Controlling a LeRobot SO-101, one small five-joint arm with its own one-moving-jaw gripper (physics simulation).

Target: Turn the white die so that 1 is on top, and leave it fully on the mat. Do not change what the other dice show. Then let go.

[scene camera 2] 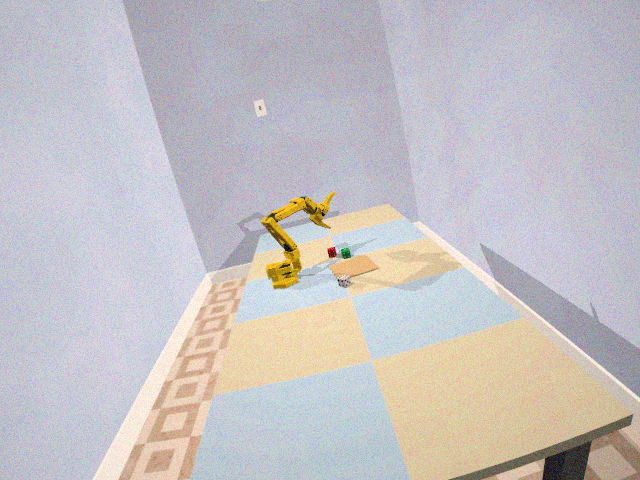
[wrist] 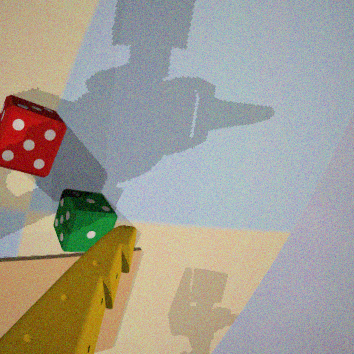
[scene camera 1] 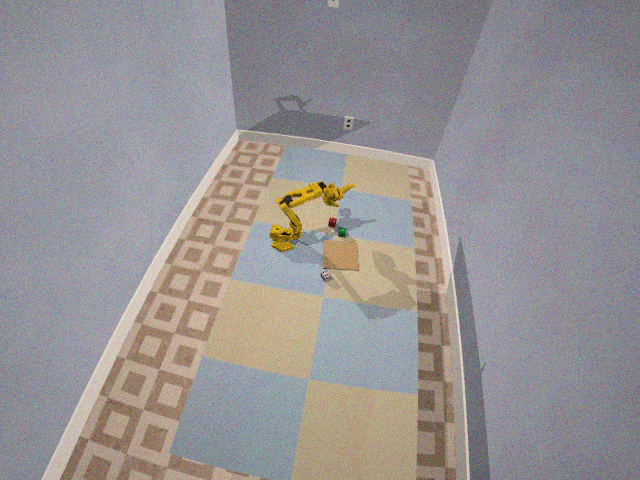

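Where they show: hand at its tool point: (scene camera 2: pixel 330 226) (wrist: pixel 132 244) (scene camera 1: pixel 338 205); arm's base at its link origin: (scene camera 2: pixel 291 280) (scene camera 1: pixel 288 242).
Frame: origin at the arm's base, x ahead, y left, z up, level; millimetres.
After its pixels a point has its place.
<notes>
The white die (scene camera 1: pixel 325 275) @(x 174, y -149, z 30 mm) (scene camera 2: pixel 343 281) @(x 172, y -157, z 22 mm) rests on the table just off the near left corner of the orange-tan mat (scene camera 1: pixel 341 255) @(x 223, y -24, z 4 mm) (scene camera 2: pixel 355 266) @(x 228, y -25, z 4 mm) (wrist: pixel 25 280) @(x 188, y 26, z 4 mm); its pips are too small to read surely, and it does not show in the wrist view. The red die (scene camera 1: pixel 332 222) @(x 165, y 124, z 28 mm) (scene camera 2: pixel 331 252) @(x 162, y 121, z 20 mm) (wrist: pixel 31 137) @(x 165, y 140, z 30 mm) shows a five to the wrist camera. The green die (scene camera 1: pixel 342 232) @(x 213, y 77, z 28 mm) (scene camera 2: pixel 345 253) @(x 210, y 74, z 21 mm) (wrist: pixel 85 222) @(x 207, y 97, z 30 mm) shows a face with one pip there. My gripper (scene camera 1: pixel 345 195) @(x 180, y 143, z 113 mm) (scene camera 2: pixel 331 210) is fully open and empty, high above the table beyond the coloured dice. One notched jaw shows in the wrist view.
The yellow arm's base (scene camera 1: pixel 281 238) @(x -23, y -22, z 44 mm) (scene camera 2: pixel 282 274) @(x -22, y -13, z 34 mm) stands on the table left of the mat. The red and green dice are close together beyond the mat's far edge. Arm shadows cross the checkered table (scene camera 1: pixel 268 325) @(x 12, y -372, z 0 mm) (scene camera 2: pixel 294 330) @(x 11, y -333, z 0 mm). Walls surround it.
</notes>
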